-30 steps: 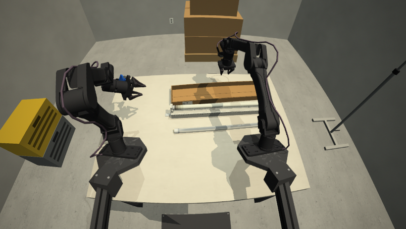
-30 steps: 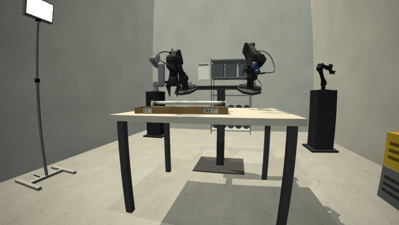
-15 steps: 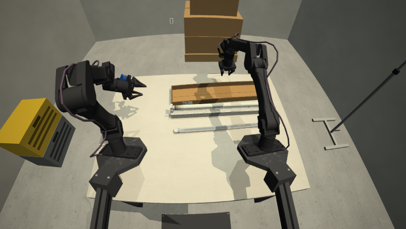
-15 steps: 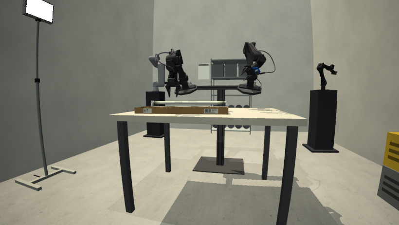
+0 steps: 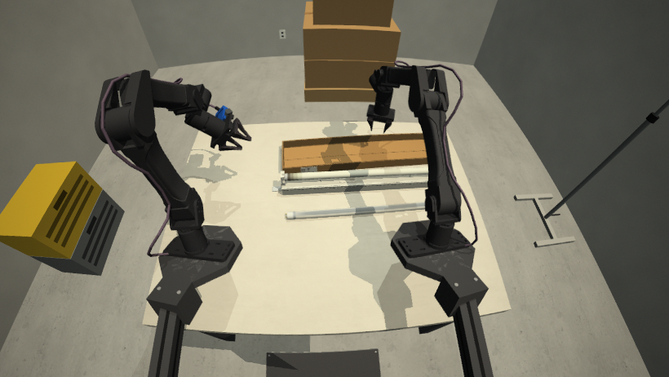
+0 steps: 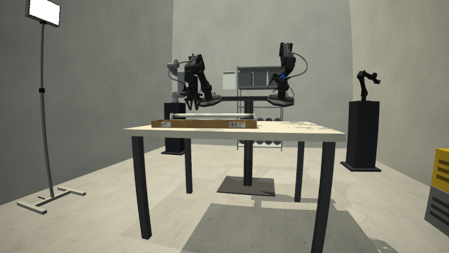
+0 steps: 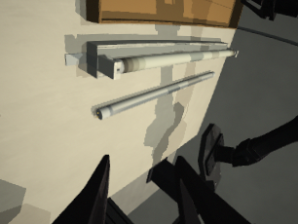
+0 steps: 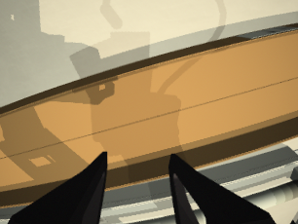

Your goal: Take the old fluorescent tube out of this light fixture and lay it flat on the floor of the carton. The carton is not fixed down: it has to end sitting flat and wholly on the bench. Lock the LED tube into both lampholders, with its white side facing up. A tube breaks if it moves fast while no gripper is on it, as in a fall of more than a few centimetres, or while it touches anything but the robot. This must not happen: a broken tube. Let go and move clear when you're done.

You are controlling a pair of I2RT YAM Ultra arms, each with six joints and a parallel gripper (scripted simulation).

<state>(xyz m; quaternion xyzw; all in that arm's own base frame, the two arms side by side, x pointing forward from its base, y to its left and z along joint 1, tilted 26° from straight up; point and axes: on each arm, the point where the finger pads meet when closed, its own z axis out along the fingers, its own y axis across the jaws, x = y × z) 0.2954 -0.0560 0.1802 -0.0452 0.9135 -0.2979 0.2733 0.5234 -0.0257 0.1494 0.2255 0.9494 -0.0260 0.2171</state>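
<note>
Now: the brown carton 30 mm behind my right hand, 60 mm to the left of it and 90 mm below it. From my right hand the other things lie so: old fluorescent tube: 180 mm behind, 60 mm to the left, 50 mm below; white light fixture: 180 mm behind, 60 mm to the left, 60 mm below; LED tube: 300 mm behind, 50 mm to the left, 100 mm below.
</note>
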